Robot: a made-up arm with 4 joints.
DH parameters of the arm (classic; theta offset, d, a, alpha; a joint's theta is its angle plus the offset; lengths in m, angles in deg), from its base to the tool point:
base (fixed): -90 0.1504 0 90
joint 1: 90 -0.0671 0.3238 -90
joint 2: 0 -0.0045 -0.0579 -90
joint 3: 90 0.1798 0.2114 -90
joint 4: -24.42 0 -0.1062 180
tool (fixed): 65.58 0.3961 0 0
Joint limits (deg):
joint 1: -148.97..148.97
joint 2: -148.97..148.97
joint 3: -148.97..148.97
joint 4: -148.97..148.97
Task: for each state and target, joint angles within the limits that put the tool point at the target. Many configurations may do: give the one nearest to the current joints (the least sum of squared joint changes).
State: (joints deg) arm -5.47 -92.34 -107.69 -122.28
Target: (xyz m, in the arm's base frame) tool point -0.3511 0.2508 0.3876
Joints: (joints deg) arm 9.96 -115.37 -62.70 -131.74
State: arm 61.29 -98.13 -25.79 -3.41
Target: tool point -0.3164 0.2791 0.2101
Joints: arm 72.48 -120.26 -19.57 13.11
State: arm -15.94 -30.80 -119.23 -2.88
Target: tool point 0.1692 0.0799 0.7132
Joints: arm -37.40 -36.74 -98.91 -5.69
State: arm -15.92 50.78 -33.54 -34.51
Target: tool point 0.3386 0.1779 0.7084
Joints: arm 8.14 34.48 -37.37 -45.31
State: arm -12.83 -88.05 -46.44 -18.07
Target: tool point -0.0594 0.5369 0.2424
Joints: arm 35.13 -107.83 -87.97 -27.50
